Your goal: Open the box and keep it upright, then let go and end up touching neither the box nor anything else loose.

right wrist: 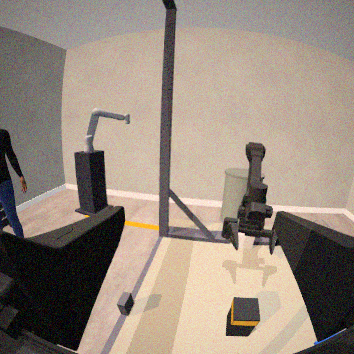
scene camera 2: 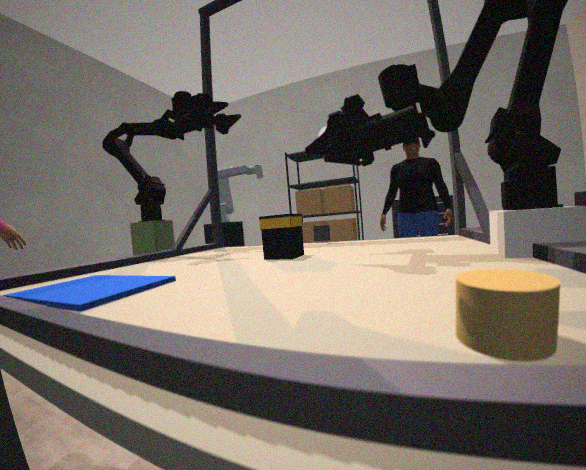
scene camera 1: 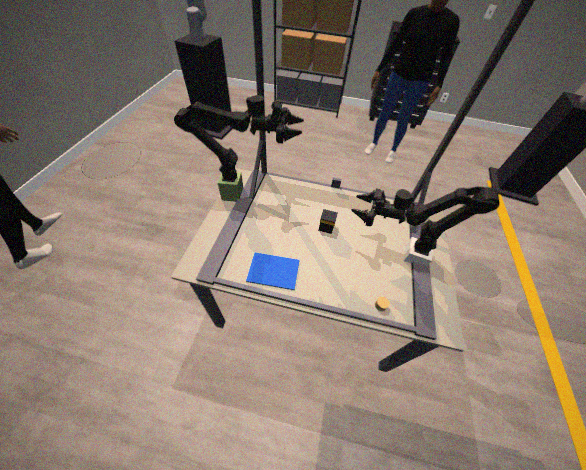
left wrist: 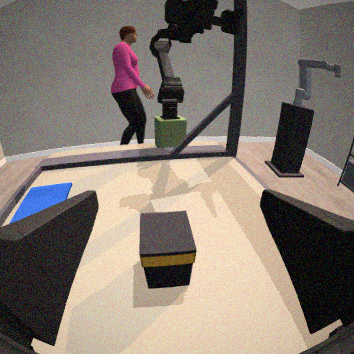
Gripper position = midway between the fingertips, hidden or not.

I see my left gripper [scene camera 2: 315, 155], my right gripper [scene camera 2: 234, 110], a flat blue mat [scene camera 2: 82, 294], a yellow cylinder [scene camera 2: 507, 314], a dark box [scene camera 2: 280, 243] and a dark box [left wrist: 165, 238].
The flat blue mat also shows in scene camera 1 [scene camera 1: 265, 269] and in the left wrist view [left wrist: 38, 197]. My left gripper is seen too in the right wrist view [right wrist: 254, 251], in scene camera 1 [scene camera 1: 353, 202] and in the left wrist view [left wrist: 181, 198]. My right gripper also shows in the right wrist view [right wrist: 203, 217] and in scene camera 1 [scene camera 1: 303, 126]. The right wrist view does not show the yellow cylinder, which is hidden by my right gripper. The left wrist view does not show the yellow cylinder: it is out of frame.
